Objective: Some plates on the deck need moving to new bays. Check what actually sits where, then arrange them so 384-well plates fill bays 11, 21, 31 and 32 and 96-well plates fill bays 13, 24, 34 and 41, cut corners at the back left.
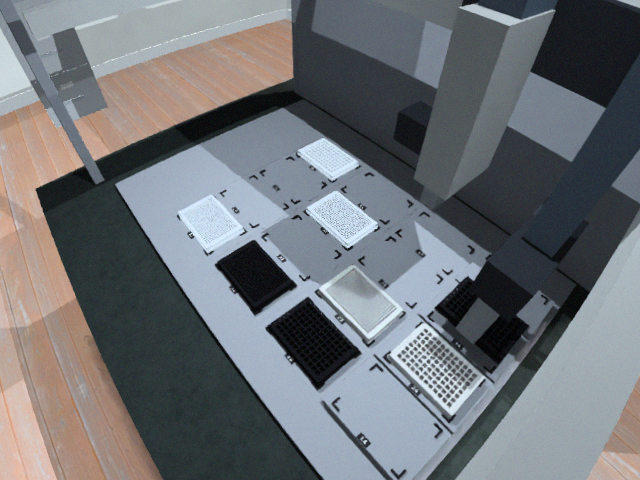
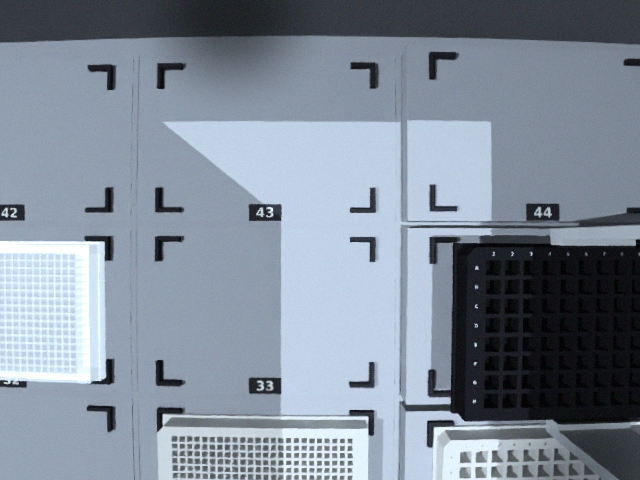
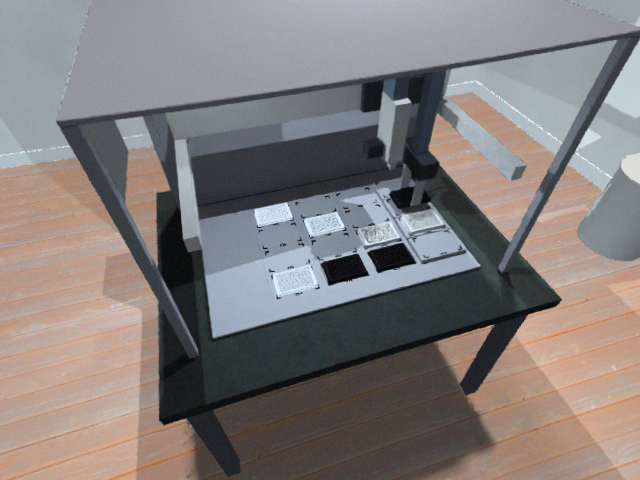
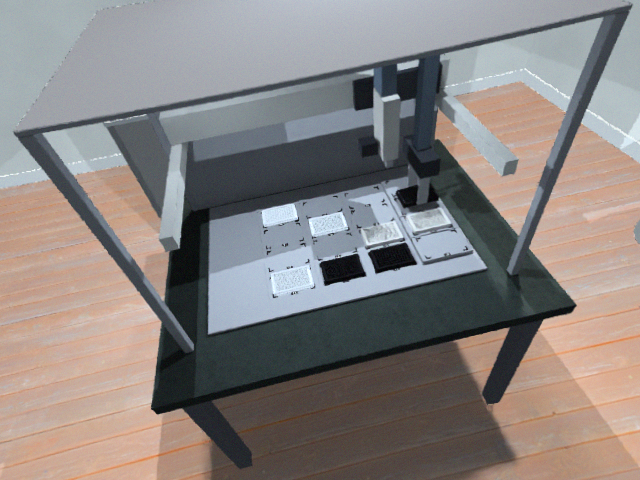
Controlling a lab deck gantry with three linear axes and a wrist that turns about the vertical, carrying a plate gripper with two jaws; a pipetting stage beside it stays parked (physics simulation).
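Where they show: gripper, between the fingertips: (image 1: 482, 316) (image 2: 583, 330) (image 3: 409, 196) (image 4: 416, 194); robot's base, origin of its link: (image 1: 178, 216) (image 3: 278, 297) (image 4: 274, 296).
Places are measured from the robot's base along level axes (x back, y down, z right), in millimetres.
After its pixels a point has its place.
Note:
My gripper (image 1: 501, 329) (image 3: 412, 197) @(x -556, y -51, z -257 mm) (image 4: 416, 195) @(x -556, y -51, z -257 mm) is shut on a black 96-well plate (image 1: 457, 302) @(x -513, y -52, z -247 mm) (image 2: 547, 330) @(x -535, y -55, z -258 mm) (image 3: 398, 198) @(x -510, y -55, z -256 mm) (image 4: 405, 196) @(x -514, y -57, z -257 mm) and holds it level, low over bay 34. White 384-well plates sit in bay 11 (image 1: 210, 222) @(x -72, y -14, z -41 mm) (image 3: 294, 281) @(x -61, y -11, z -37 mm), bay 32 (image 1: 341, 217) @(x -232, y -14, z -253 mm) (image 2: 38, 312) @(x -258, y -14, z -258 mm) and bay 23 (image 1: 361, 302) @(x -397, y -14, z -147 mm) (image 2: 263, 457) @(x -393, y -14, z -173 mm). A black 384-well plate (image 1: 255, 276) @(x -238, y -14, z -39 mm) (image 3: 344, 269) @(x -225, y -14, z -33 mm) is in bay 12. A black 96-well plate (image 1: 312, 341) @(x -394, y -4, z -41 mm) (image 3: 391, 257) @(x -388, y -14, z -34 mm) is in bay 13. A white 96-well plate (image 1: 436, 366) @(x -556, y -29, z -149 mm) (image 3: 422, 221) @(x -554, y -28, z -145 mm) is in bay 24, and a white plate (image 1: 328, 157) @(x -68, y -12, z -363 mm) (image 3: 273, 214) @(x -64, y -15, z -356 mm) in bay 41.
The parked pipetting stage (image 1: 465, 103) (image 3: 393, 134) (image 4: 386, 129) hangs left of the gripper. Bays 14, 21, 22, 31, 33, 42, 43 and 44 hold no plate. A tall back panel (image 3: 289, 165) @(x -171, y -97, z -519 mm) borders the deck (image 3: 237, 310) @(x 125, y 1, z 7 mm), and frame posts stand at the table's corners.

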